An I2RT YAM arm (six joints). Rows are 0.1 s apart.
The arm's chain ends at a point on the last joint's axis. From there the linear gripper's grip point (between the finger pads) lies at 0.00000 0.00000 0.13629 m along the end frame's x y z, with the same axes.
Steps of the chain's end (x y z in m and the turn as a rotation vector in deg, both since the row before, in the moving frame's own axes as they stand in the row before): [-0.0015 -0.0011 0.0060 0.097 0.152 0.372]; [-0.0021 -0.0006 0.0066 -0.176 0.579 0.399]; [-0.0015 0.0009 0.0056 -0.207 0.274 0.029]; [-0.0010 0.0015 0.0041 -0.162 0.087 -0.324]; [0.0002 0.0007 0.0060 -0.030 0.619 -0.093]
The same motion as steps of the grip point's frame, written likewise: [-0.0011 -0.0013 0.0060 0.097 0.152 0.372]; [-0.0007 -0.0002 0.0066 -0.176 0.579 0.399]; [-0.0008 0.0014 0.0056 -0.207 0.274 0.029]; [-0.0008 0.0019 0.0041 -0.162 0.087 -0.324]; [0.0017 0.0008 0.0060 -0.030 0.619 -0.093]
